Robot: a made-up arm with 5 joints. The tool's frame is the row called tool.
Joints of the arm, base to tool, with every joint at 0 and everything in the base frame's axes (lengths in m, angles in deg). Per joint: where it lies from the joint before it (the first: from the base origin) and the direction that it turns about. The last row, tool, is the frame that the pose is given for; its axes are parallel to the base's.
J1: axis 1 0 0 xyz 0 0 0.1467
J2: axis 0 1 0 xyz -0.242 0.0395 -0.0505
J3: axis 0 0 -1 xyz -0.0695 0.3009 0.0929
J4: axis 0 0 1 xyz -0.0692 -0.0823 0.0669
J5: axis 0 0 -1 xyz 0.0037 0.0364 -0.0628
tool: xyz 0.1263 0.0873 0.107
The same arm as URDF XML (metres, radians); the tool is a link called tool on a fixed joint. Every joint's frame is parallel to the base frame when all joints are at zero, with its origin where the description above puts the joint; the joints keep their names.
<robot name="arm">
<link name="base"/>
<link name="link1"/>
<link name="link2"/>
<link name="link3"/>
<link name="link4"/>
<link name="link5"/>
<link name="tool"/>
<joint name="J1" type="continuous"><parent link="base"/><child link="link1"/><origin xyz="0 0 0.1467" rpy="0 0 0"/><axis xyz="1 0 0"/></joint>
<joint name="J2" type="continuous"><parent link="link1"/><child link="link2"/><origin xyz="-0.242 0.0395 -0.0505" rpy="0 0 0"/><axis xyz="0 1 0"/></joint>
<joint name="J3" type="continuous"><parent link="link2"/><child link="link3"/><origin xyz="-0.0695 0.3009 0.0929" rpy="0 0 0"/><axis xyz="0 0 -1"/></joint>
<joint name="J4" type="continuous"><parent link="link3"/><child link="link4"/><origin xyz="-0.0692 -0.0823 0.0669" rpy="0 0 0"/><axis xyz="0 0 1"/></joint>
<joint name="J5" type="continuous"><parent link="link4"/><child link="link5"/><origin xyz="0.0037 0.0364 -0.0628" rpy="0 0 0"/><axis xyz="0 0 -1"/></joint>
<joint name="tool_fixed" type="fixed"><parent link="link5"/><child link="tool"/><origin xyz="0.1263 0.0873 0.107" rpy="0 0 0"/></joint>
</robot>

